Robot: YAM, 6 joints.
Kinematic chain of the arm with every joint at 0, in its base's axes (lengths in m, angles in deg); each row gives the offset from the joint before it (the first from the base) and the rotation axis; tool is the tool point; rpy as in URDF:
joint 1: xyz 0 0 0.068 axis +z
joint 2: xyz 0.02 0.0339 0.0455 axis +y
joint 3: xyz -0.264 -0.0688 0 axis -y
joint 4: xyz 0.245 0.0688 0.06 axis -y
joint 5: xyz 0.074 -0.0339 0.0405 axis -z
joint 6: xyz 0.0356 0 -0.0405 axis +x
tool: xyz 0 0 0 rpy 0 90 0
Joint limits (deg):
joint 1: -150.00..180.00
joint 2: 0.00..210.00
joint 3: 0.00..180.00
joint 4: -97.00..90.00
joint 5: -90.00..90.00
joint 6: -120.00..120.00
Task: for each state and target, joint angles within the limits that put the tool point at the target. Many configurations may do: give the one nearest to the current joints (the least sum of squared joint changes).
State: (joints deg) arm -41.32 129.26 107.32 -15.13 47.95 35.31
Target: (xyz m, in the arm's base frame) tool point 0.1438 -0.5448 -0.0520
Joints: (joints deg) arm -72.82 170.95 125.55 -2.47 41.49 35.31
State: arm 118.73 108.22 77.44 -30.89 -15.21 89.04
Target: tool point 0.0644 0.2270 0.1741
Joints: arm 72.88 85.07 49.60 -52.31 -8.52 89.04
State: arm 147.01 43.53 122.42 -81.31 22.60 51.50
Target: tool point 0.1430 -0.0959 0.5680
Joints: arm 141.76 40.23 136.49 -70.23 21.72 51.50
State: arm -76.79 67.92 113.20 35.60 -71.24 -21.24
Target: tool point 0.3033 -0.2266 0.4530
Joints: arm -41.91 96.91 92.41 30.27 -72.38 -21.24
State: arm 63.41 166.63 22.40 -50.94 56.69 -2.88
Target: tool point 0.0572 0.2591 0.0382
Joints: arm 84.25 126.34 55.61 -52.65 60.37 -2.88
